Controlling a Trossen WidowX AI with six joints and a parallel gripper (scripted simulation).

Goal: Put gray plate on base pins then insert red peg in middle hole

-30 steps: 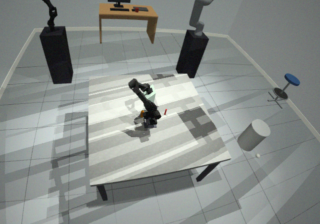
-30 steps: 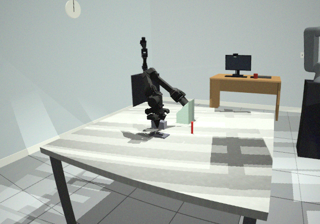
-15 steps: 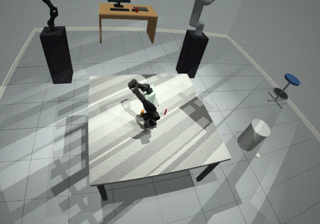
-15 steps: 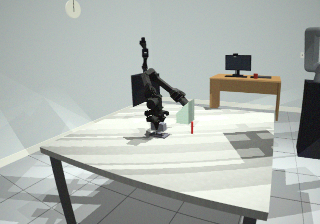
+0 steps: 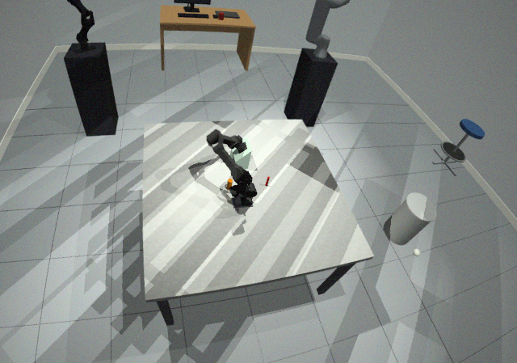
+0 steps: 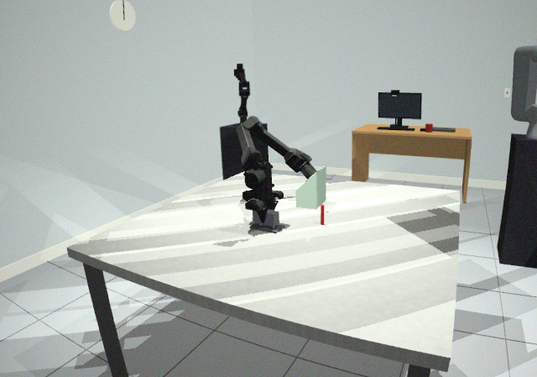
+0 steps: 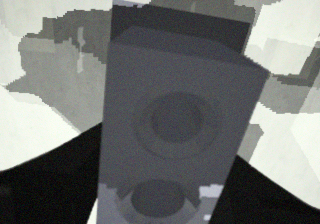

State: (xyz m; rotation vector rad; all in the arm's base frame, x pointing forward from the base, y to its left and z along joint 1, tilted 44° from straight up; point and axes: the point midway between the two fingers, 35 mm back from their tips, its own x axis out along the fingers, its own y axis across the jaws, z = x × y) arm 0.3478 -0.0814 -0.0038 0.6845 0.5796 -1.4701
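My gripper tip is 20 mm above the pin base. The rest, counted from my gripper tip: gray plate 30 mm above; red peg 120 mm behind, 190 mm to the left, 10 mm above; orange cylinder 120 mm behind, 60 mm to the right, 10 mm above.
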